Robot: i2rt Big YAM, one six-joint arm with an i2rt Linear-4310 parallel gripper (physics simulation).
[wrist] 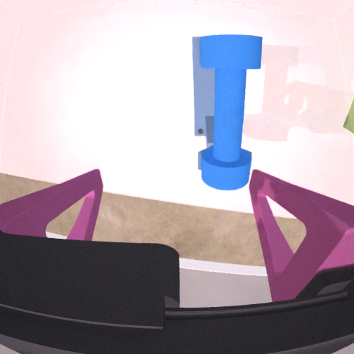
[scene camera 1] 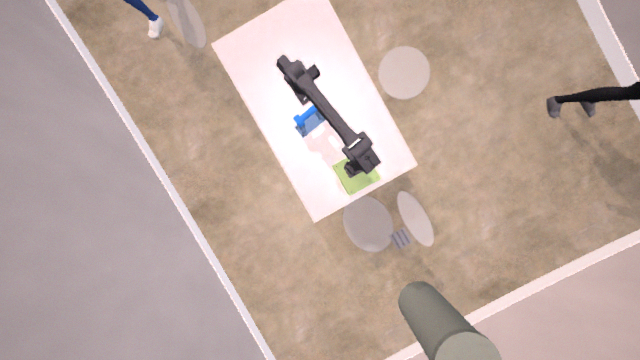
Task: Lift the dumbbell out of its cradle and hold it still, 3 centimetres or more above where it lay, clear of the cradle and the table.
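Places are measured from the arm's base along level axes (x ahead, y right, z down), in centimetres.
Pixels of known places: gripper, fingertip midpoint: (scene camera 1: 301, 93).
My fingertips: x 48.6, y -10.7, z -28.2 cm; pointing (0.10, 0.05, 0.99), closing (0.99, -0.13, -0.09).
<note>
Ahead of a thing's pixels: the offset from my fingertips to its top centre. "spot": to the spot under its first point. Level surfaces: height alone.
The blue dumbbell @[dz +12.6, dx -5.3, dy +0.5 cm] (scene camera 1: 306, 115) (wrist: 230, 112) lies in its grey-blue cradle @[spot: dz +37.4, dx -8.6, dy +0.9 cm] (scene camera 1: 313, 126) (wrist: 203, 90) on the white table @[dz +38.2 cm] (scene camera 1: 250, 65) (wrist: 100, 100). In the wrist view it runs nearly up and down, its near end close to the right fingertip in the picture. My gripper (wrist: 175, 177) is open, with its magenta fingers wide apart and nothing between them. The dumbbell shows beyond the fingertips, right of the middle of the gap. In the scene view the fingers are hidden, and the arm covers the dumbbell's far end.
The dark arm (scene camera 1: 327, 112) stands on a green base plate (scene camera 1: 352, 187) near the table's short edge. Round grey discs (scene camera 1: 404, 72) (scene camera 1: 368, 223) are beside the table. Legs of two people show on the floor. A long table edge shows between my fingers in the wrist view.
</note>
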